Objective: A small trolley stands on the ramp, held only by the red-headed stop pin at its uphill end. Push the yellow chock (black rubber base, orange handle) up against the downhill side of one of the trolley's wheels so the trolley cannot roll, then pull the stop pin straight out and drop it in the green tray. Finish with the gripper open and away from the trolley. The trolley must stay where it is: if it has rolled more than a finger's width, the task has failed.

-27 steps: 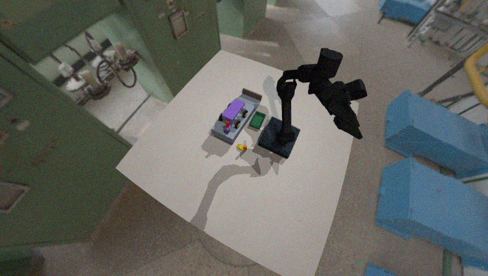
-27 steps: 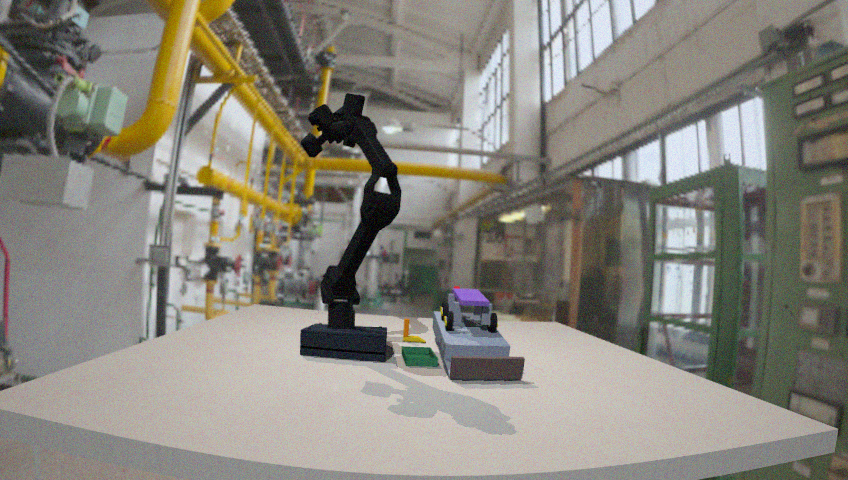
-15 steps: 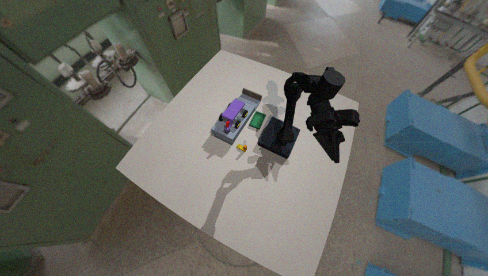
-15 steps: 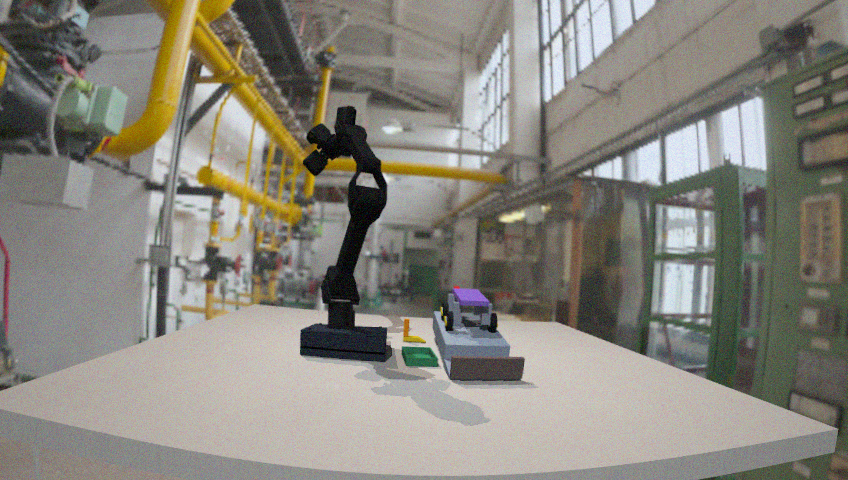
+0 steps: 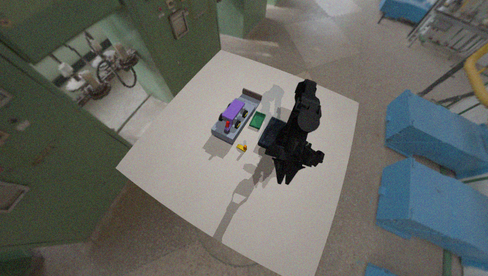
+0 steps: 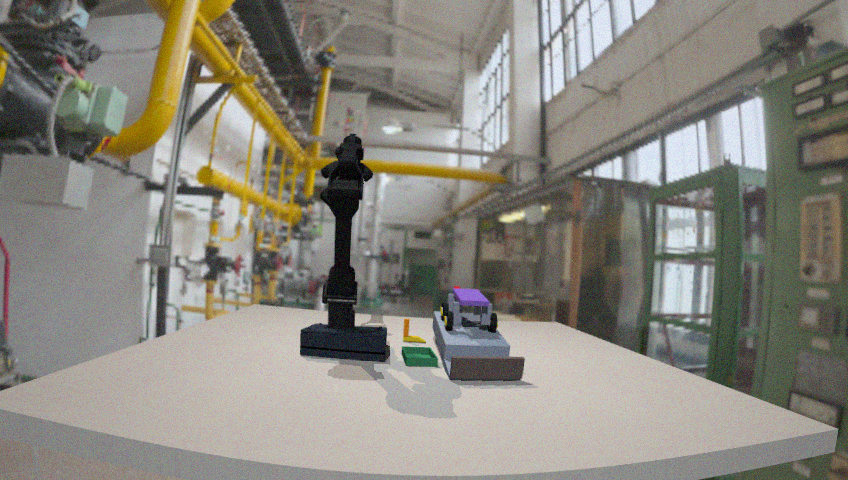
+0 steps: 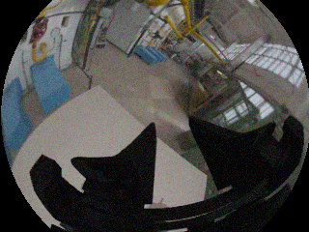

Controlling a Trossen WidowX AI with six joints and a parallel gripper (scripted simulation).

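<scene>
The yellow chock is 41 cm below my gripper tip, 23 cm to the right of it and 22 cm ahead of it. From my gripper tip the other things lie so: trolley 38 cm to the right, 34 cm ahead, 32 cm below; tray 46 cm to the right, 44 cm below, 20 cm ahead; stop pin 33 cm ahead, 30 cm below, 27 cm to the right.
</scene>
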